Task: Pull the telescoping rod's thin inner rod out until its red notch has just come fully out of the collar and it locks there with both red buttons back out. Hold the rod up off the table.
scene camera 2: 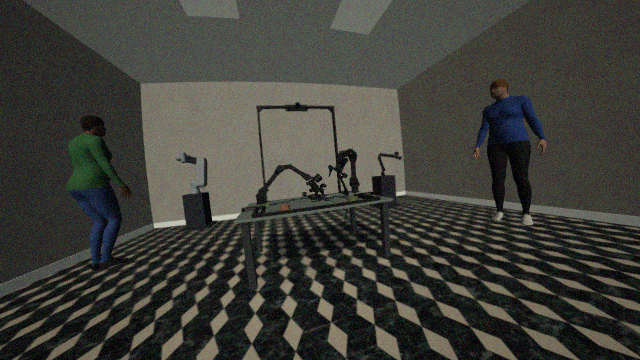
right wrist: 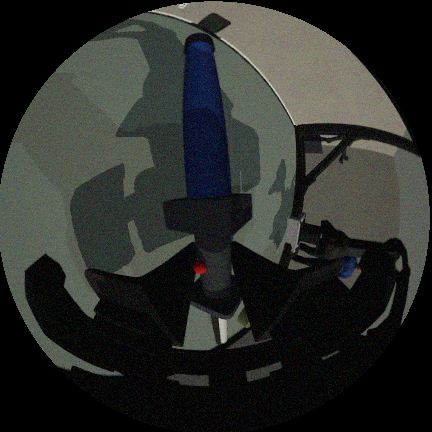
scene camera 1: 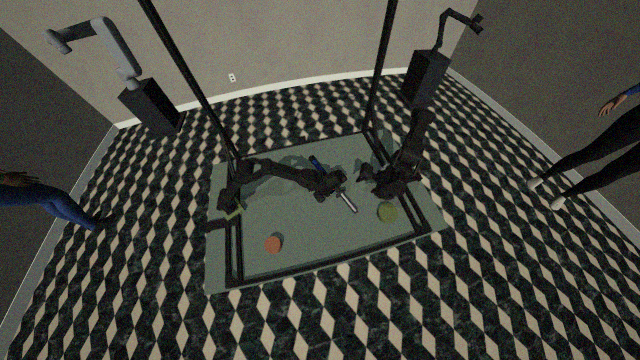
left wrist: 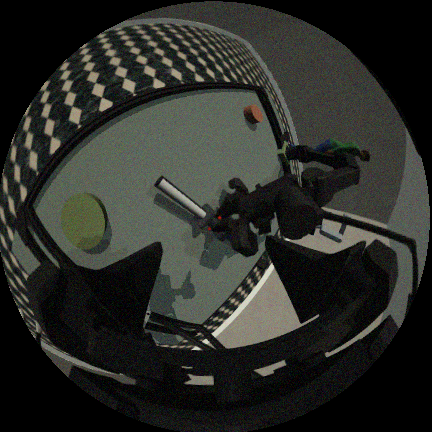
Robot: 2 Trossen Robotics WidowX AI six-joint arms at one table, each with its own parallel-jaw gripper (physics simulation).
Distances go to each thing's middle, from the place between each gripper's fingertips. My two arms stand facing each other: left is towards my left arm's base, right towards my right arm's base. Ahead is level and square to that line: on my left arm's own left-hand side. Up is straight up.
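Thin inner rod (left wrist: 161, 183): 160 mm below my left hand, 90 mm to the right of it and 140 mm behind it. Telescoping rod (right wrist: 210, 211): 150 mm behind my left hand, 100 mm to the right of it and 160 mm below it.
From my right hand, the thin inner rod is 20 mm to the right and 30 mm behind; the telescoping rod is 20 mm to the right and 40 mm behind. Going by its middle, the telescoping rod is nearer to my right hand than to my left hand.
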